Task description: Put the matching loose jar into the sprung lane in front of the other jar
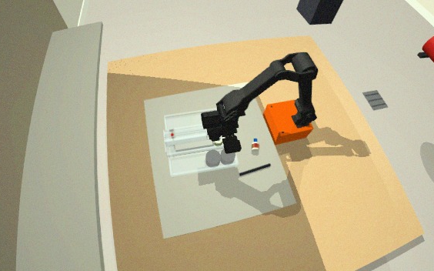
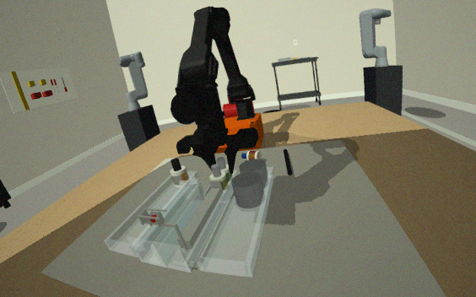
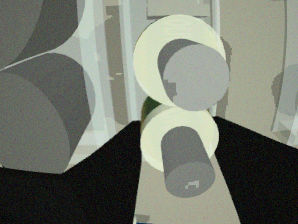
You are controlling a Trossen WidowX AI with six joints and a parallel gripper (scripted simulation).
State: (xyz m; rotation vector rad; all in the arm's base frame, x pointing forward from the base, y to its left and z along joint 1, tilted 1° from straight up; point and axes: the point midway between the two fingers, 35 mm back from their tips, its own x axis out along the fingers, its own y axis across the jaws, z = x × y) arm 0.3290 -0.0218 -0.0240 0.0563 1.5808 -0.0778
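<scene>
Right now the pusher plate is 140 mm ahead of my gripper tip, 40 mm to the right of it and 20 mm above it. Round my gripper tip: black bar (150 mm to the left, 80 mm behind, 20 mm below).
</scene>
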